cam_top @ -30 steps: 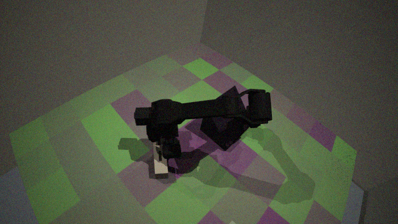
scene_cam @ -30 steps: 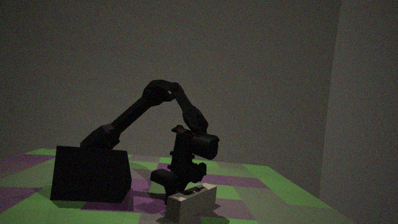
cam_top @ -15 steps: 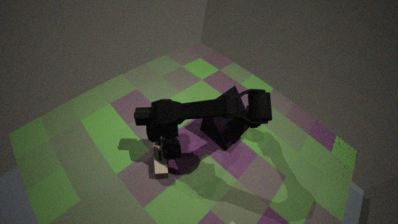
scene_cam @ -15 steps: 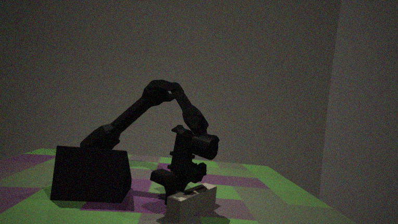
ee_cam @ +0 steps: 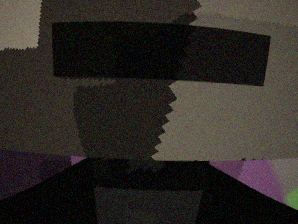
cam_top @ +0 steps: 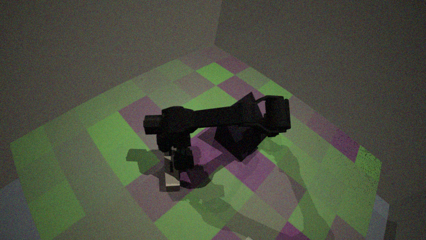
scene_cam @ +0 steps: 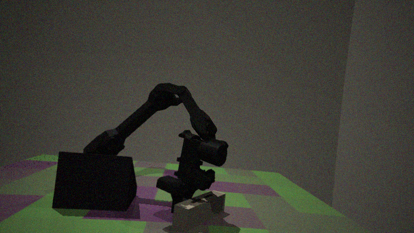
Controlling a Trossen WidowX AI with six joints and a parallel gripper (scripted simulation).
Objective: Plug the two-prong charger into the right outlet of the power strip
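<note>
Right now the dark charger is 1 cm to the right of my gripper tip, 1 cm ahead of it and 1 cm above it.
</note>
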